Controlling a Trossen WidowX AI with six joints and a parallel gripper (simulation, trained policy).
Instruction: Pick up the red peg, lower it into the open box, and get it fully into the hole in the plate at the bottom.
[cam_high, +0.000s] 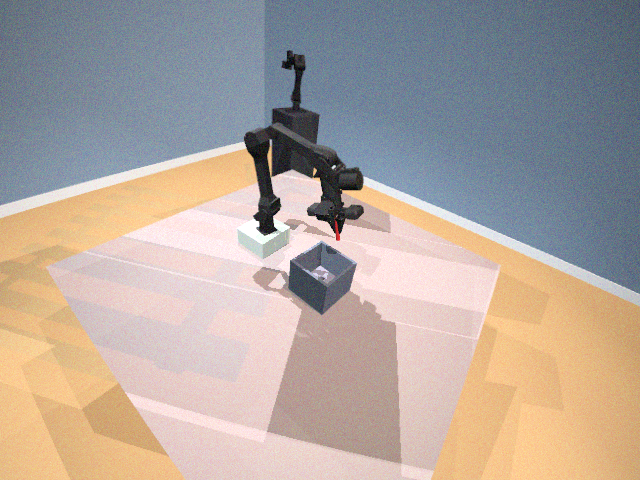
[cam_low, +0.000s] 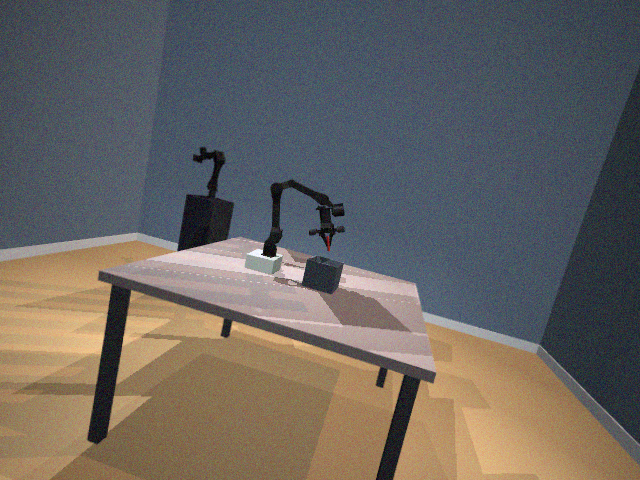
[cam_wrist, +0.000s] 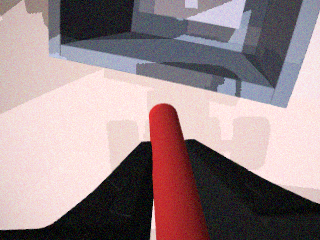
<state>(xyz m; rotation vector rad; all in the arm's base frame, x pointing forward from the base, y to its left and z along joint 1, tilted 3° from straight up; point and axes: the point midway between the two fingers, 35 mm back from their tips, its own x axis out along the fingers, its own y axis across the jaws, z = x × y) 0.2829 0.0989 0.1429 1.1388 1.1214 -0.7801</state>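
The pale plate lies 150 mm below my gripper tip, 90 mm to the right of it and 30 mm ahead of it. Also, from my gripper tip: red peg (20 mm above).
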